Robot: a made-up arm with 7 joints.
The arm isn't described. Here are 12 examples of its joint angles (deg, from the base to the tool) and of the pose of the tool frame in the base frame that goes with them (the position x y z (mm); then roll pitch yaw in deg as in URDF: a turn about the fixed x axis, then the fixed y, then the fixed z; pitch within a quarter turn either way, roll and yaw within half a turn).
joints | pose
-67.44 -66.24 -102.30 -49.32 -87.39 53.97 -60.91 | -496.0 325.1 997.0 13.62 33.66 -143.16
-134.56 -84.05 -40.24 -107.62 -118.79 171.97 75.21 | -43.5 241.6 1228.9 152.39 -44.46 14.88
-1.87 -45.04 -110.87 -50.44 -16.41 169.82 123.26 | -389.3 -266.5 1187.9 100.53 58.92 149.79
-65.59 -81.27 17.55 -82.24 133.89 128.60 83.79 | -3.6 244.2 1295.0 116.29 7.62 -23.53
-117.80 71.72 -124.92 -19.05 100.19 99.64 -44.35 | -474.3 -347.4 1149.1 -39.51 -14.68 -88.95
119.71 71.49 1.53 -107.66 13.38 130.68 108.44 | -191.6 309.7 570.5 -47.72 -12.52 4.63
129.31 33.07 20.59 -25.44 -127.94 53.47 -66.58 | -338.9 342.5 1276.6 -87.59 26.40 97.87
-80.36 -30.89 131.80 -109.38 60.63 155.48 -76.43 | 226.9 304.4 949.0 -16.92 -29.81 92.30
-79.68 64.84 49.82 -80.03 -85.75 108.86 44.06 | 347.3 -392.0 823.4 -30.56 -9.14 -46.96
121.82 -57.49 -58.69 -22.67 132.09 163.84 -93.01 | 374.3 -136.4 1258.8 162.69 38.50 -79.54
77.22 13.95 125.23 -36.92 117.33 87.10 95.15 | -198.5 -9.2 1418.0 112.23 24.23 -120.45
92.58 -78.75 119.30 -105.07 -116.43 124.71 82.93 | -296.5 -259.1 698.4 -113.35 25.38 -89.12
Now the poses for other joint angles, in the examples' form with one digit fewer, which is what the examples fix.
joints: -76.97 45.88 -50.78 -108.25 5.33 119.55 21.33
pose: -275 -410 846 -35.2 4.3 -150.3
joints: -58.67 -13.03 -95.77 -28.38 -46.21 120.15 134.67
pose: -273 -61 1417 89.5 33.7 75.1
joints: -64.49 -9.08 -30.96 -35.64 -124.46 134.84 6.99
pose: -10 -218 1434 -154.4 -32.1 -49.1
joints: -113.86 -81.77 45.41 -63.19 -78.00 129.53 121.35
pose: 372 235 1156 177.9 4.0 125.0
